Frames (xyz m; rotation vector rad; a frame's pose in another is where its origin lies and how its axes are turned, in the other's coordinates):
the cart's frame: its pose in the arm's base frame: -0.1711 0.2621 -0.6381 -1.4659 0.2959 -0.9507
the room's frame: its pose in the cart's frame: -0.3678 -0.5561 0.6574 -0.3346 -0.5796 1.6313
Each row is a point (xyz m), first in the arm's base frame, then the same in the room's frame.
Working: the arm's base frame: its pose in the room's frame: -0.1294 -0.4019 -1.0086 1.1714 -1.0048 -0.8420

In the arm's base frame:
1: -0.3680 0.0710 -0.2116
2: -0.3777 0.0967 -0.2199
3: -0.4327 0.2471 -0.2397
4: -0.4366 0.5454 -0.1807
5: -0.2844 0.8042 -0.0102
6: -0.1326 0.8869 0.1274
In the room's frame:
1: -0.0544 0.0216 -1.0246
2: -0.0495 0.0384 -1.0019
3: -0.0467 0.1260 -0.8664
4: -0.0979 0.1701 -0.5699
5: -0.2015 0.0256 -0.2739
6: -0.2776 -0.1432 -0.1534

